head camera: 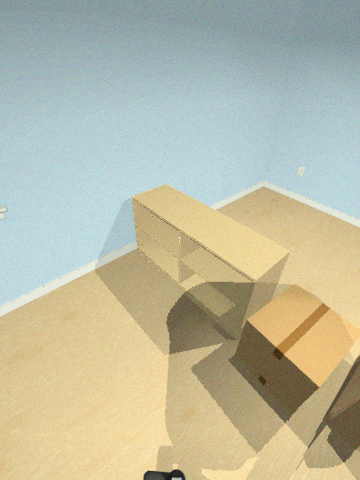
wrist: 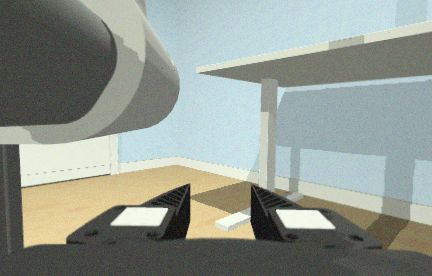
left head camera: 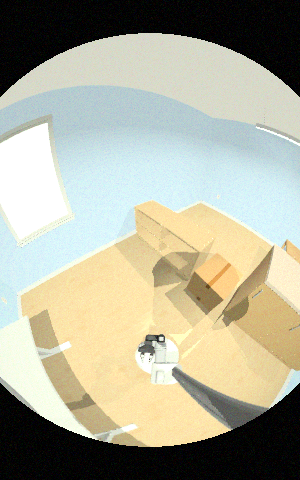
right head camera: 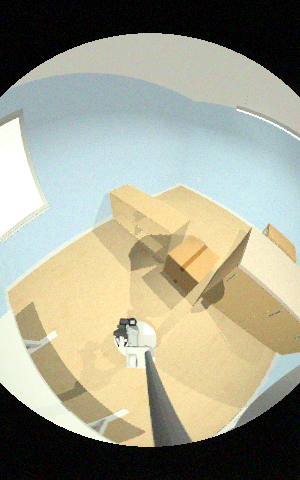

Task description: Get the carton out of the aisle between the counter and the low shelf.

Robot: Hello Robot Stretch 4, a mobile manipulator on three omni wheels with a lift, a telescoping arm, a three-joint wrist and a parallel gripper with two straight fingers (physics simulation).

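Frame: origin at the robot's base, x left, y back, z up, level; millimetres.
Seen in the pictures: gripper, between the fingertips: (wrist: 220, 202) (left head camera: 145, 363) (right head camera: 121, 347).
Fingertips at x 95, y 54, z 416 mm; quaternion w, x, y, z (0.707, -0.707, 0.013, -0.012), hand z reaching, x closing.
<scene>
A point is followed by its place in that frame.
The brown carton (head camera: 277, 320) {x -528, y -868, z 378 mm} (left head camera: 215, 275) {x -603, y -800, z 379 mm} (right head camera: 187, 257) {x -575, y -807, z 378 mm}, with a darker tape strip along its top, stands upright on the floor. It sits between the near end of the low shelf (head camera: 215, 225) {x -210, y -1477, z 582 mm} (left head camera: 175, 225) {x -157, y -1390, z 582 mm} (right head camera: 150, 207) {x -184, y -1410, z 582 mm} and the counter (head camera: 347, 400) {x -816, y -483, z 266 mm} (left head camera: 280, 310) {x -1008, y -177, z 719 mm} (right head camera: 250, 310) {x -1100, y -78, z 488 mm}. The counter shows partly at the right edge of the head view. My gripper (wrist: 220, 202) {x 95, y 54, z 416 mm} (left head camera: 146, 357) {x 95, y 54, z 416 mm} (right head camera: 120, 342) {x 95, y 54, z 416 mm} is open, its fingers apart and empty, held in close over my base and away from the carton. The carton does not show in the wrist view.
A pale table (left head camera: 15, 350) {x 1078, y 330, z 692 mm} (wrist: 325, 65) {x 520, y 865, z 667 mm} with white legs stands on the opposite side of my base from the carton. A small brown box-like piece (left head camera: 292, 250) {x -2641, y -1161, z 422 mm} (right head camera: 281, 242) {x -2723, y -959, z 422 mm} shows behind the counter. Blue walls with a white skirting rise behind the low shelf.
</scene>
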